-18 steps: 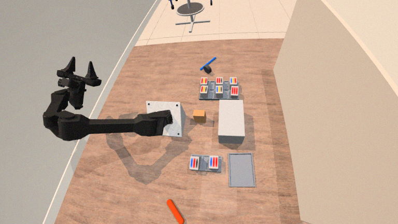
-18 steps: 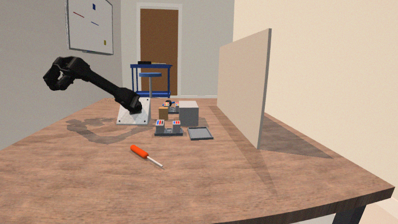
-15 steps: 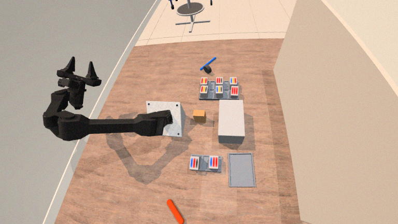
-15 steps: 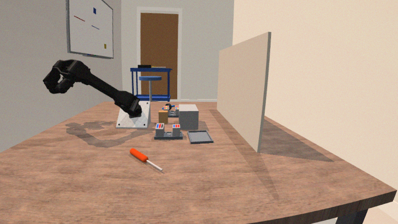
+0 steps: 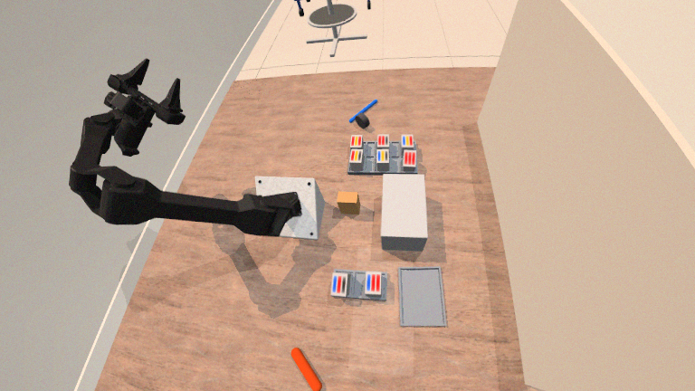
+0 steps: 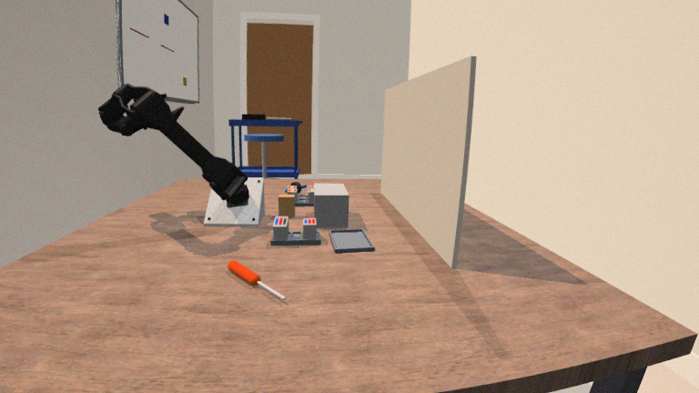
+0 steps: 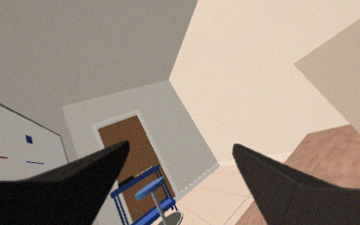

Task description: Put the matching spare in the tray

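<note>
Right now the grey rack is 42 cm ahead of my gripper tip, 40 cm to the right of it and 37 cm below it. Also, from my gripper tip: brown block: 40 cm ahead, 34 cm below, 20 cm to the right; then blue-handled black roller: 44 cm ahead, 35 cm below, 10 cm to the left; then blue stick: 45 cm ahead, 37 cm below, 17 cm to the left.
</note>
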